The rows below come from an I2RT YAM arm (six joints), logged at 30 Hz.
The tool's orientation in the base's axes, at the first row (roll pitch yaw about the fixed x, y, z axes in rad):
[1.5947 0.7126 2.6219]
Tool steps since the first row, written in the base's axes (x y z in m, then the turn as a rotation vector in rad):
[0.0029 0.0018 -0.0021 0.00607 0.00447 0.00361]
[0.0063 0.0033 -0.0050 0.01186 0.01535 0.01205]
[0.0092 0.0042 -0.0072 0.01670 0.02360 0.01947]
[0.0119 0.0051 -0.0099 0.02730 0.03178 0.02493]
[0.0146 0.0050 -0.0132 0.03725 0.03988 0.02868]
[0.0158 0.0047 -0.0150 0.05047 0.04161 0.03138]
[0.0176 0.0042 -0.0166 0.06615 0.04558 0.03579]
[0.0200 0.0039 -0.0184 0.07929 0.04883 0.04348]
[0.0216 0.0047 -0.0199 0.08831 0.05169 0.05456]
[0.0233 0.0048 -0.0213 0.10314 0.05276 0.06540]
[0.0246 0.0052 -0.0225 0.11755 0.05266 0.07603]
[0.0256 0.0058 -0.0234 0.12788 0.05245 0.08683]
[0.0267 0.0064 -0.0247 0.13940 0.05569 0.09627]
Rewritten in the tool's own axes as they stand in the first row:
[0.0001 -0.0026 0.0031 -0.00467 0.00090 0.00687]
[0.0004 -0.0061 0.0061 -0.00990 0.00783 0.01903]
[0.0002 -0.0091 0.0084 -0.01483 0.01360 0.02846]
[0.0006 -0.0123 0.0106 -0.02229 0.01467 0.04080]
[0.0009 -0.0164 0.0120 -0.02823 0.01478 0.05278]
[0.0012 -0.0185 0.0124 -0.03803 0.01007 0.06096]
[0.0009 -0.0209 0.0129 -0.04972 0.00607 0.07229]
[0.0004 -0.0237 0.0139 -0.06215 0.00571 0.08165]
[0.0006 -0.0254 0.0154 -0.07425 0.01007 0.08851]
[0.0004 -0.0274 0.0164 -0.09067 0.01040 0.09679]
[0.0005 -0.0289 0.0174 -0.10712 0.01041 0.10387]
[0.0007 -0.0299 0.0185 -0.12105 0.01276 0.10876]
[0.0010 -0.0313 0.0196 -0.13357 0.01463 0.11725]

